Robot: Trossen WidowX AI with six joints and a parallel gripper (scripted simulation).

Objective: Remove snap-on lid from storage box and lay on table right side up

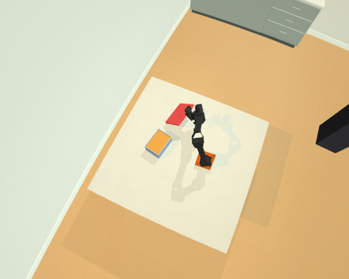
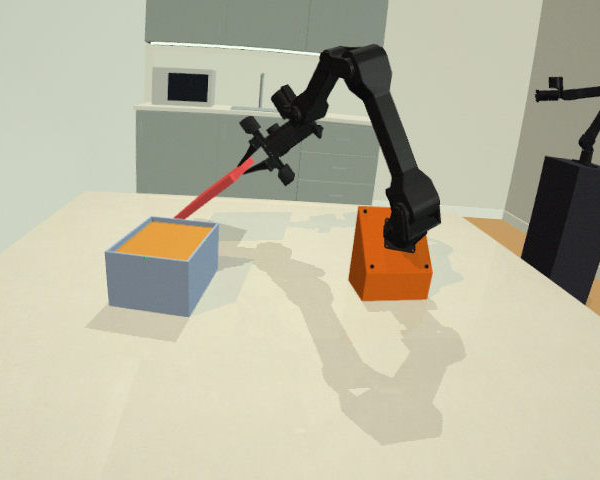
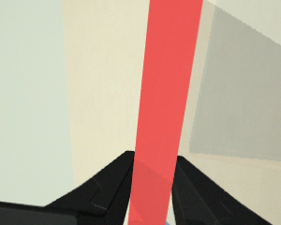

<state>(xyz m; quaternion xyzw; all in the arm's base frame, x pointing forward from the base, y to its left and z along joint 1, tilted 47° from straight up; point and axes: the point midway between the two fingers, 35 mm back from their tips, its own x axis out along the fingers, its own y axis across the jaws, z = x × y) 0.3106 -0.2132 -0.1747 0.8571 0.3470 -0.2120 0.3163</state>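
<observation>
The red lid is 6 cm ahead of my gripper tip, 5 cm below it and 1 cm to the right of it. Round my gripper tip: storage box: 31 cm to the left, 12 cm below, 12 cm ahead.
</observation>
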